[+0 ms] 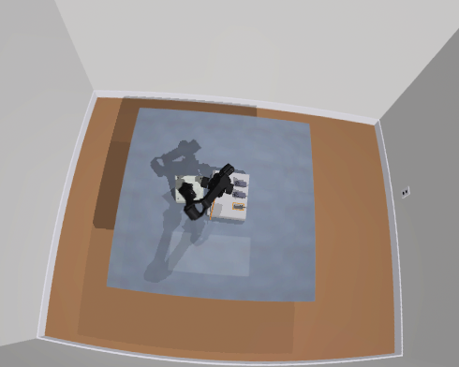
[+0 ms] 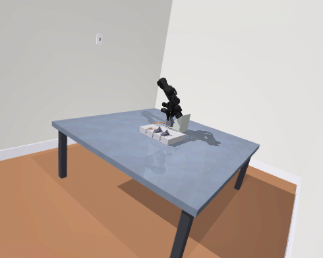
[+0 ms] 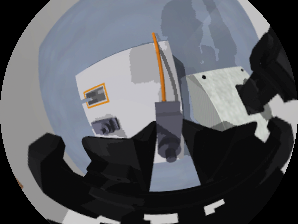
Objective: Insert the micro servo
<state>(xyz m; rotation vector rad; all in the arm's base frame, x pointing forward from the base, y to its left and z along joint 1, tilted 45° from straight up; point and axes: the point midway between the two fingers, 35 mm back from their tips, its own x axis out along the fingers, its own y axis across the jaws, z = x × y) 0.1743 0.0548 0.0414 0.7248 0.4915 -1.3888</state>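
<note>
Now: the white robot deck 4 cm ahead of my gripper tip, 2 cm to the left of it and 10 cm below it.
</note>
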